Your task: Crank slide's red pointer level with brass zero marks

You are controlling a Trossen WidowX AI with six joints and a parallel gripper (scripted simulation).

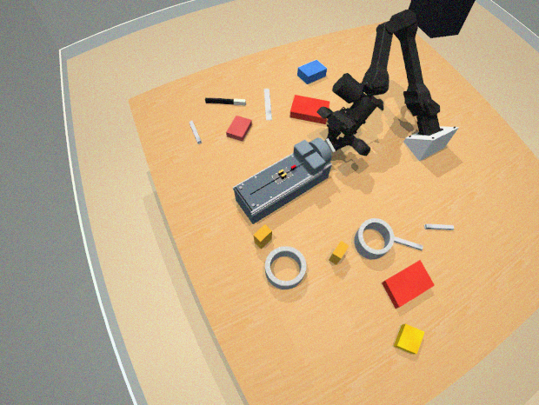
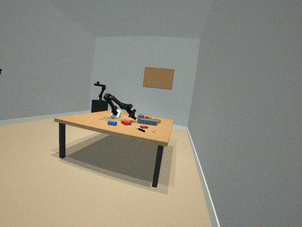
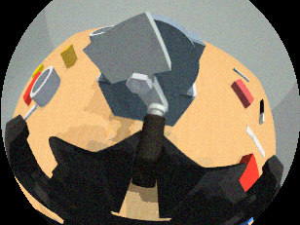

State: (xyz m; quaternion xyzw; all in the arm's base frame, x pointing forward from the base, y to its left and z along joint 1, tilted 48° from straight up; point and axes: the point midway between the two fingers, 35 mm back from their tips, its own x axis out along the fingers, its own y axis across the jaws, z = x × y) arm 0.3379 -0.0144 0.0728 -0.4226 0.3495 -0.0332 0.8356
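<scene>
Right now my gripper tip is 12 cm short of the red pointer, 4 cm to the right of it and 4 cm below it. From my gripper tip the other things lie so: red block 20 cm ahead, 20 cm to the right, 3 cm below; dark crank handle 2 cm behind, 2 cm above; black marker 19 cm ahead, 33 cm to the right, 3 cm below.
</scene>
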